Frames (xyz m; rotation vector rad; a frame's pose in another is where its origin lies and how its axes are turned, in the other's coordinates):
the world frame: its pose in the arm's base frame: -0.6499 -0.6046 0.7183 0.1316 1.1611 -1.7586
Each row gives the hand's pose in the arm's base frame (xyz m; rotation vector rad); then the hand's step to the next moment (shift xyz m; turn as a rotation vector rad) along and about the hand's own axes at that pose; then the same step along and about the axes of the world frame.
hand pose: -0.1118 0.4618 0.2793 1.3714 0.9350 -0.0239
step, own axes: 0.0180 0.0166 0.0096 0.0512 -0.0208 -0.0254
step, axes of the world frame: -0.0178 0.0179 0.0075 -0.0074 0.0326 -0.0508
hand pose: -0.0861 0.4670 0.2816 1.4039 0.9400 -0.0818
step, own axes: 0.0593 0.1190 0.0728 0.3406 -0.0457 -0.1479
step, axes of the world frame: -0.0954 0.0774 0.0888 -0.1220 0.2194 -0.2774
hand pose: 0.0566 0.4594 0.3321 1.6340 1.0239 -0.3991
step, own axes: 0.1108 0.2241 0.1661 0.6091 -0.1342 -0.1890
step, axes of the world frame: -0.0731 0.2175 0.1935 -0.1299 0.4155 -0.4849
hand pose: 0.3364 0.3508 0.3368 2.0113 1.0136 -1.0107
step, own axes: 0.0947 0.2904 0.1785 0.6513 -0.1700 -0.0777
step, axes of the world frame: 0.1108 0.2545 0.2194 -0.0119 0.4418 -0.5136
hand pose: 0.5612 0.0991 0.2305 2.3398 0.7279 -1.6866
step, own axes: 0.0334 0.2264 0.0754 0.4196 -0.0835 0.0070
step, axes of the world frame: 0.1668 0.1099 0.1347 0.0538 0.2749 -0.3234
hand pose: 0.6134 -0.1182 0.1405 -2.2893 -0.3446 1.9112
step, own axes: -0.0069 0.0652 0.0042 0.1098 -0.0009 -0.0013
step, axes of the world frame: 0.0486 0.0107 0.0429 0.0275 0.0798 -0.0702
